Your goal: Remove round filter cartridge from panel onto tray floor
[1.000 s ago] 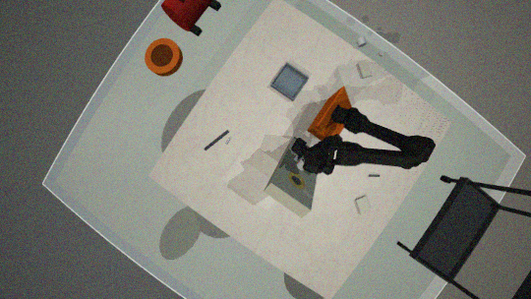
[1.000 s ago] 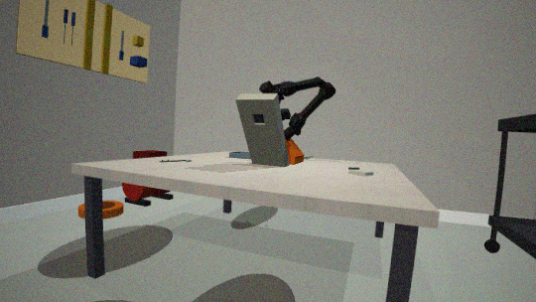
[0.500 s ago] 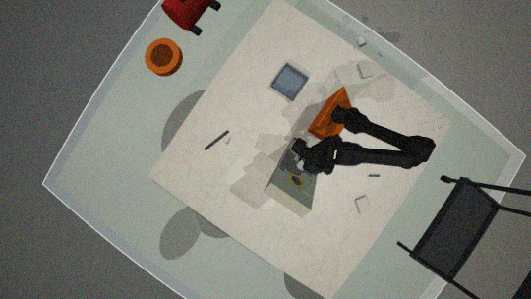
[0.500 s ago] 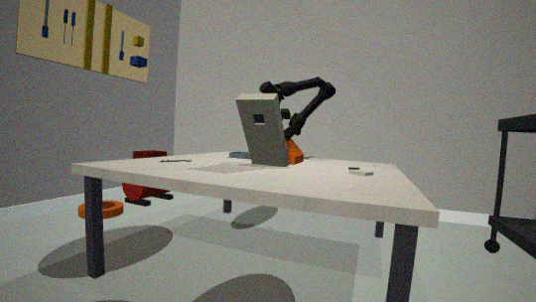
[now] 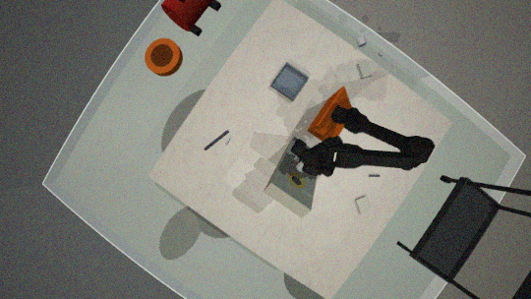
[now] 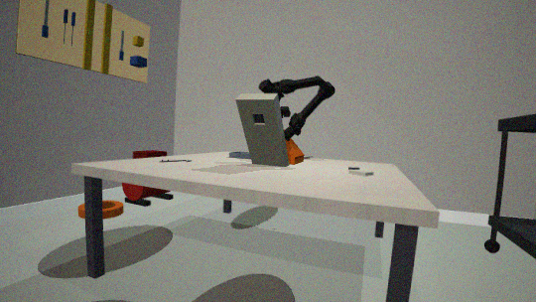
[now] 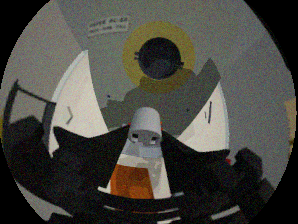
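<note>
Now: the grey service panel 4 cm ahead of my gripper tip and 3 cm below it. From my gripper tip the other things lie so: round filter cartridge right at my gripper tip; blue-grey tray 34 cm behind, 28 cm to the right, 19 cm below.
</note>
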